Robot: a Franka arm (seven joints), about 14 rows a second.
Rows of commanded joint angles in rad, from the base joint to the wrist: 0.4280 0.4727 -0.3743 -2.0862 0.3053 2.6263 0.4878; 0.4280 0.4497 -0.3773 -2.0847 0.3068 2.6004 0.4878; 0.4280 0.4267 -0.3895 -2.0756 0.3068 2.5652 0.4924; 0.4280 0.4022 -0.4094 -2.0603 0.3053 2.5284 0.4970; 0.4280 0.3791 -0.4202 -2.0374 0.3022 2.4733 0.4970; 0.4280 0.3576 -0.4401 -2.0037 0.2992 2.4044 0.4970; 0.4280 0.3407 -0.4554 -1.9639 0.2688 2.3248 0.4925; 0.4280 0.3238 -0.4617 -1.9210 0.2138 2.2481 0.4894; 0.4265 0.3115 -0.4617 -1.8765 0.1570 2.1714 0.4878; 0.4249 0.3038 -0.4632 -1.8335 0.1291 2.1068 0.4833; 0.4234 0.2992 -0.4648 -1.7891 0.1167 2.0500 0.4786; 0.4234 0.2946 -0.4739 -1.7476 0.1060 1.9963 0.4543; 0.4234 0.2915 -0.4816 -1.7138 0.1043 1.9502 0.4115; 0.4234 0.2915 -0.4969 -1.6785 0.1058 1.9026 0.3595; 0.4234 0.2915 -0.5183 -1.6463 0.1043 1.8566 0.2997; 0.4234 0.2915 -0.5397 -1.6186 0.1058 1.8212 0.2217; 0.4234 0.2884 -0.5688 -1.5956 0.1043 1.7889 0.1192
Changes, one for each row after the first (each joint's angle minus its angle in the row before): 0.0000 -0.0230 -0.0030 0.0015 0.0015 -0.0259 0.0000; 0.0000 -0.0230 -0.0122 0.0091 0.0000 -0.0352 0.0046; 0.0000 -0.0245 -0.0199 0.0153 -0.0015 -0.0368 0.0046; 0.0000 -0.0231 -0.0108 0.0229 -0.0031 -0.0551 0.0000; 0.0000 -0.0215 -0.0199 0.0337 -0.0030 -0.0689 0.0000; 0.0000 -0.0169 -0.0153 0.0398 -0.0304 -0.0796 -0.0045; 0.0000 -0.0169 -0.0063 0.0429 -0.0550 -0.0767 -0.0031; -0.0015 -0.0123 0.0000 0.0445 -0.0568 -0.0767 -0.0016; -0.0016 -0.0077 -0.0015 0.0430 -0.0279 -0.0646 -0.0045; -0.0015 -0.0046 -0.0016 0.0444 -0.0124 -0.0568 -0.0047; 0.0000 -0.0046 -0.0091 0.0415 -0.0107 -0.0537 -0.0243; 0.0000 -0.0031 -0.0077 0.0338 -0.0017 -0.0461 -0.0428; 0.0000 0.0000 -0.0153 0.0353 0.0015 -0.0476 -0.0520; 0.0000 0.0000 -0.0214 0.0322 -0.0015 -0.0460 -0.0598; 0.0000 0.0000 -0.0214 0.0277 0.0015 -0.0354 -0.0780; 0.0000 -0.0031 -0.0291 0.0230 -0.0015 -0.0323 -0.1025
